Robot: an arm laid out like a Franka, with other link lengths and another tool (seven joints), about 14 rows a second.
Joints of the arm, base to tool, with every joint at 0 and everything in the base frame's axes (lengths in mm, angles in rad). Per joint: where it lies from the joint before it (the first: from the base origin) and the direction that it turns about. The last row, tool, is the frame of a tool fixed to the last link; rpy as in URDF.
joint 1: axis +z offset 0 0 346.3
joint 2: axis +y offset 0 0 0
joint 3: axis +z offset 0 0 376
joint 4: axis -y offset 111.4 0 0
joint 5: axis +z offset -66 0 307.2
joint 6: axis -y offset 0 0 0
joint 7: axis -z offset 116.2 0 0
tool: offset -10 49 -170.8 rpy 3.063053 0 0.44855
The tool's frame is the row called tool.
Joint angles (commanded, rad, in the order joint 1, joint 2, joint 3, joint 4, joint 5, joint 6, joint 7), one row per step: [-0.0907, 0.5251, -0.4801, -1.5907, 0.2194, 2.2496, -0.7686]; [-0.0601, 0.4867, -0.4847, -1.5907, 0.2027, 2.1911, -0.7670]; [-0.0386, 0.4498, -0.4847, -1.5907, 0.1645, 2.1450, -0.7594]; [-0.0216, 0.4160, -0.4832, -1.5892, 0.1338, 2.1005, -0.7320]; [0.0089, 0.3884, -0.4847, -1.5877, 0.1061, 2.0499, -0.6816]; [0.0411, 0.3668, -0.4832, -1.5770, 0.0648, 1.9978, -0.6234]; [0.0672, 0.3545, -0.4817, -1.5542, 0.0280, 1.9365, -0.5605]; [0.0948, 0.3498, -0.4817, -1.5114, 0.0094, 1.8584, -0.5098]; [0.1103, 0.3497, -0.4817, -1.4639, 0.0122, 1.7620, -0.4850]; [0.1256, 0.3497, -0.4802, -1.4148, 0.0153, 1.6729, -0.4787]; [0.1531, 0.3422, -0.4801, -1.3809, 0.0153, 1.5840, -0.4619]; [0.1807, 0.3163, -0.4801, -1.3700, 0.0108, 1.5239, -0.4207]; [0.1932, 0.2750, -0.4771, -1.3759, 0.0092, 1.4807, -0.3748]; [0.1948, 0.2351, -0.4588, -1.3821, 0.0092, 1.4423, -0.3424]
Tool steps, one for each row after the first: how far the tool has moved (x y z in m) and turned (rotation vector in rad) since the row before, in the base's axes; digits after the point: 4 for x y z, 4 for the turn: [-0.0030, 0.0205, 0.0185, 0.0160, 0.0186, 0.0302]; [-0.0051, 0.0142, 0.0177, -0.0051, 0.0203, 0.0278]; [-0.0048, 0.0124, 0.0163, 0.0003, 0.0146, 0.0009]; [-0.0024, 0.0197, 0.0121, 0.0047, 0.0220, -0.0140]; [-0.0007, 0.0202, 0.0113, -0.0113, 0.0262, -0.0131]; [-0.0003, 0.0166, 0.0099, -0.0128, 0.0291, -0.0270]; [0.0014, 0.0188, 0.0124, -0.0030, 0.0275, -0.0218]; [-0.0032, 0.0147, 0.0106, 0.0185, 0.0407, -0.0164]; [-0.0035, 0.0150, 0.0120, 0.0162, 0.0355, 0.0048]; [-0.0067, 0.0210, 0.0108, 0.0162, 0.0425, 0.0037]; [-0.0088, 0.0181, 0.0143, 0.0079, 0.0185, -0.0191]; [-0.0127, 0.0094, 0.0172, 0.0127, 0.0031, -0.0358]; [-0.0125, 0.0103, 0.0156, 0.0182, 0.0026, -0.0173]
